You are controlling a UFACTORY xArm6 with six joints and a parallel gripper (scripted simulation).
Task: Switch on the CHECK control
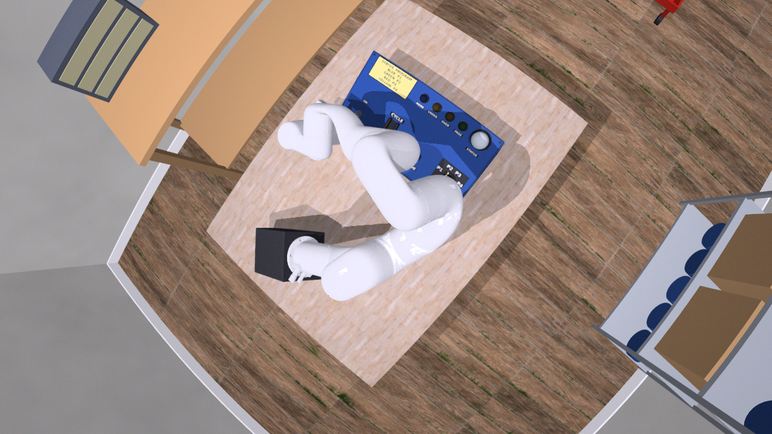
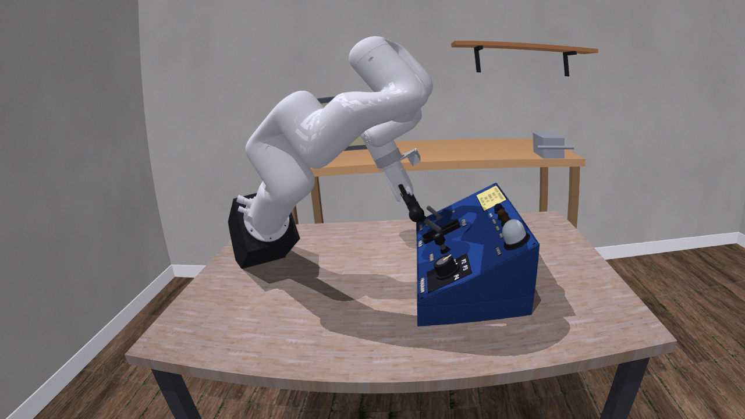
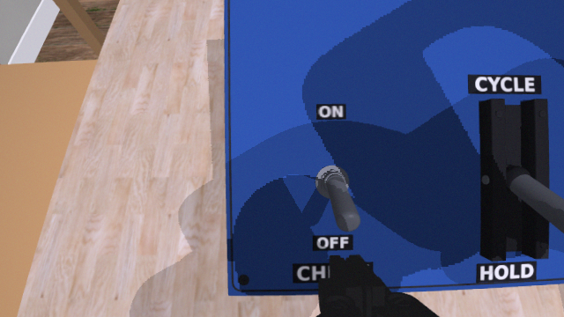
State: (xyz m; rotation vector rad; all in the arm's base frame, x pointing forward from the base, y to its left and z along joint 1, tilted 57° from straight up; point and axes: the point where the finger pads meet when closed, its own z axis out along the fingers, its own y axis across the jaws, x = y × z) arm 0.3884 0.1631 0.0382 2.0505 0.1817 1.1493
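My hand is 5 cm short of the grey check toggle, 1 cm to the left of it and 1 cm above it. Round my hand: blue console (4 cm ahead, 20 cm to the right, 3 cm below); hold lever (12 cm to the right); mode button (1 cm behind, 25 cm to the right).
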